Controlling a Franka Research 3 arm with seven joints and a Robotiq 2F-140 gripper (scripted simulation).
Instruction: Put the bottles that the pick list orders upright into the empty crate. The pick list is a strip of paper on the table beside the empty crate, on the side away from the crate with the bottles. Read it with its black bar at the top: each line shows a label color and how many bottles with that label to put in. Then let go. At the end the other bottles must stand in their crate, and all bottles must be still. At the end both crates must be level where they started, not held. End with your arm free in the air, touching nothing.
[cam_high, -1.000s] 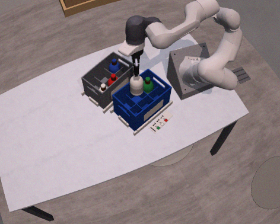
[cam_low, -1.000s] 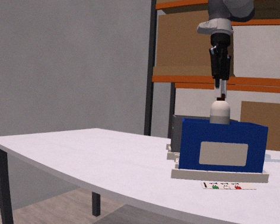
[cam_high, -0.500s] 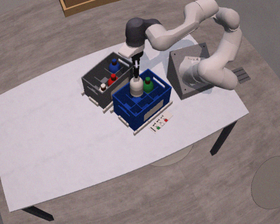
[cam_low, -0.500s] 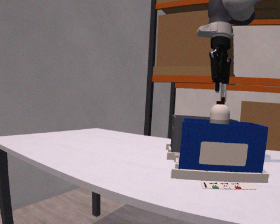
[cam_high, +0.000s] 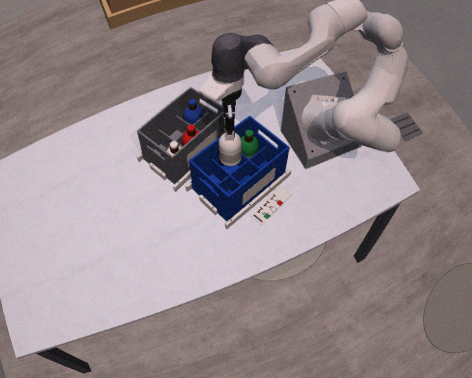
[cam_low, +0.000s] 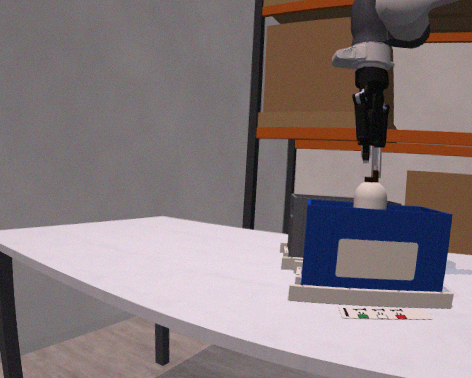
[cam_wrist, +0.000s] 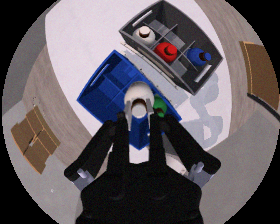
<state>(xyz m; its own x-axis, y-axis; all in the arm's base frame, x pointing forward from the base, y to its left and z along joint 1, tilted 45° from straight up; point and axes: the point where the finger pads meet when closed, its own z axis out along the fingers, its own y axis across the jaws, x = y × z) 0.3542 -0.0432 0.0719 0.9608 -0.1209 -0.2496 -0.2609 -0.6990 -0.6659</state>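
My gripper is now 20 mm past the blue crate, 40 mm to the right of it and 180 mm above it. The rest, counted from my hand: green bottle: 80 mm behind, 40 mm to the right, 180 mm below; then grey crate: 110 mm ahead, 160 mm to the right, 180 mm below; then red bottle: 90 mm ahead, 130 mm to the right, 180 mm below.
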